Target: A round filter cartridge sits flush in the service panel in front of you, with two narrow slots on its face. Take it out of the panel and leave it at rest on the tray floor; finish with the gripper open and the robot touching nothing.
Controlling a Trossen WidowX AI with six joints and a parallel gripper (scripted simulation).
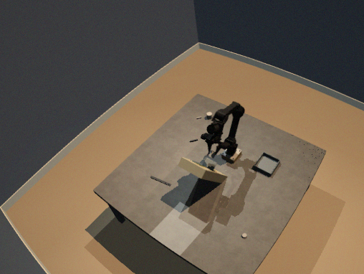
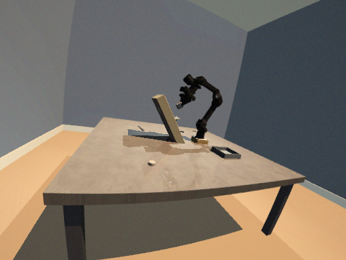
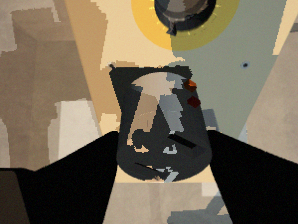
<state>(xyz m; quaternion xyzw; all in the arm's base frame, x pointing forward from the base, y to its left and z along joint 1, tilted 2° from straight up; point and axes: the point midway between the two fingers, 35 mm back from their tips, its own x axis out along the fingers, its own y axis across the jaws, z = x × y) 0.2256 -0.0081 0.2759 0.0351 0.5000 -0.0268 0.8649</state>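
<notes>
Right now the grey tray is 29 cm to the left of my gripper tip, 28 cm behind it and 27 cm below it. Round my gripper tip: filter cartridge right at my gripper tip; then cream service panel 11 cm below, 7 cm ahead, 3 cm to the right.
</notes>
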